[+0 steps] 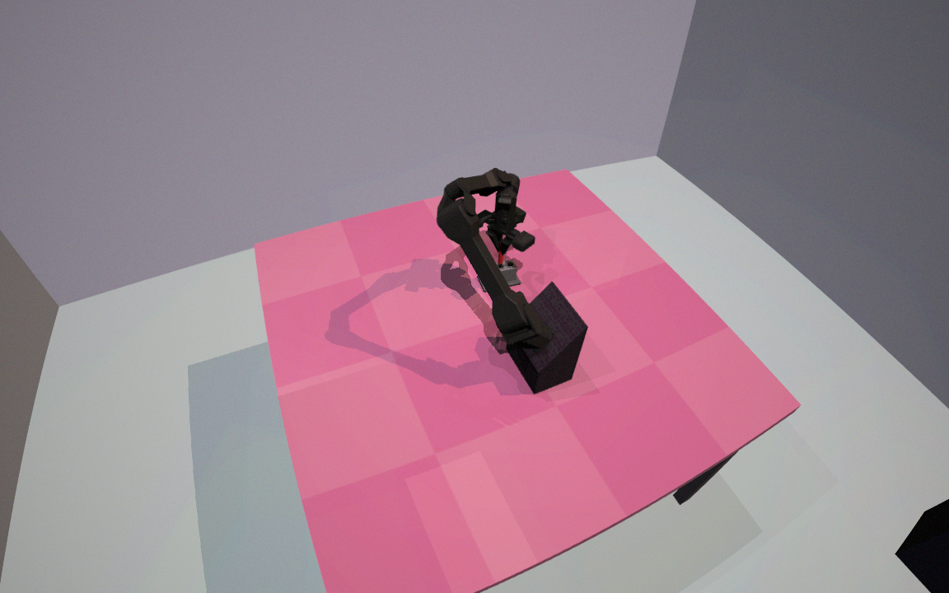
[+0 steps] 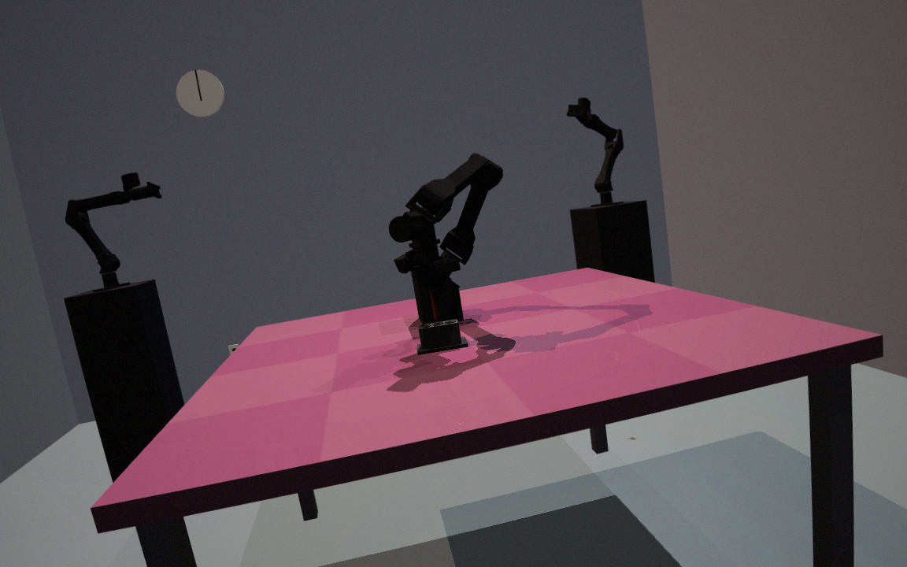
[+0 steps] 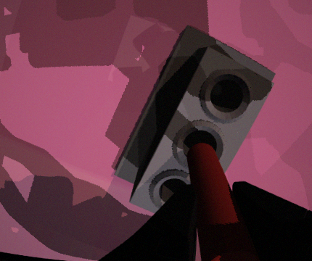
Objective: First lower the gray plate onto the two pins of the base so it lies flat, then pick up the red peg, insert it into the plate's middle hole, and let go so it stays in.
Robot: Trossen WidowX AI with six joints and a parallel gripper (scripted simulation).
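The red peg lies right at my gripper tip. The rest, counted from my gripper tip: gray plate (7 cm below).
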